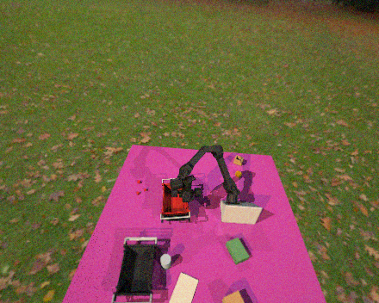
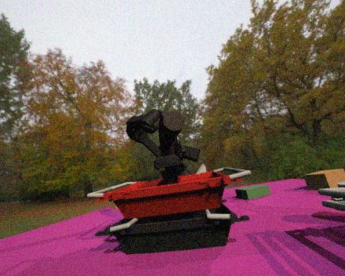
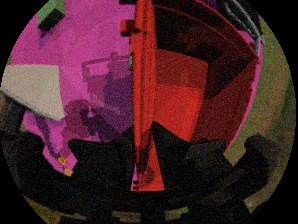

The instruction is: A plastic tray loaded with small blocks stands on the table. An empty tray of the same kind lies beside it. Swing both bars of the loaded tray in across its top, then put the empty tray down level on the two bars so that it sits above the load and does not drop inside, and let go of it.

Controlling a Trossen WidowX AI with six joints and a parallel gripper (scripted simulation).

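The red tray is 70 mm ahead of my gripper tip and 30 mm above it. Round my gripper tip: slab (30 mm ahead, 500 mm to the left, 80 mm below); then green block (290 mm behind, 310 mm to the left, 70 mm below); then brown box (210 mm behind, 590 mm to the left, 60 mm below).
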